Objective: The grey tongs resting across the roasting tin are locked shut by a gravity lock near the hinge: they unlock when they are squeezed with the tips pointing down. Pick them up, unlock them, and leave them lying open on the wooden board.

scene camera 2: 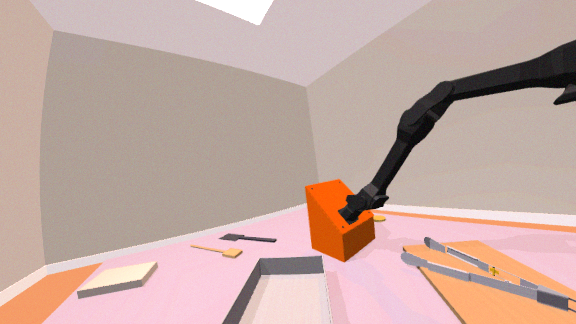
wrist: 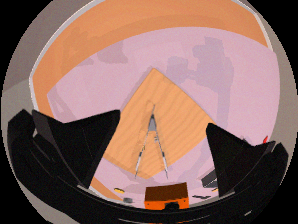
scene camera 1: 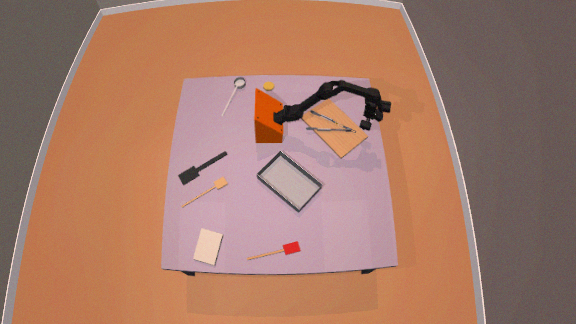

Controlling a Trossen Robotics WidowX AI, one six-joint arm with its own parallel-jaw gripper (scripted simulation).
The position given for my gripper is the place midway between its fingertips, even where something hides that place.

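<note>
My gripper (wrist: 166, 121) open, holding nothing. Wooden board (wrist: 180, 124). Wrist view misses the cream block, hidden by my gripper. Scene camera 1: cream block (scene camera 1: 208, 246), wooden board (scene camera 1: 341, 143), roasting tin (scene camera 1: 295, 186). Cream block (scene camera 2: 112, 280).
</note>
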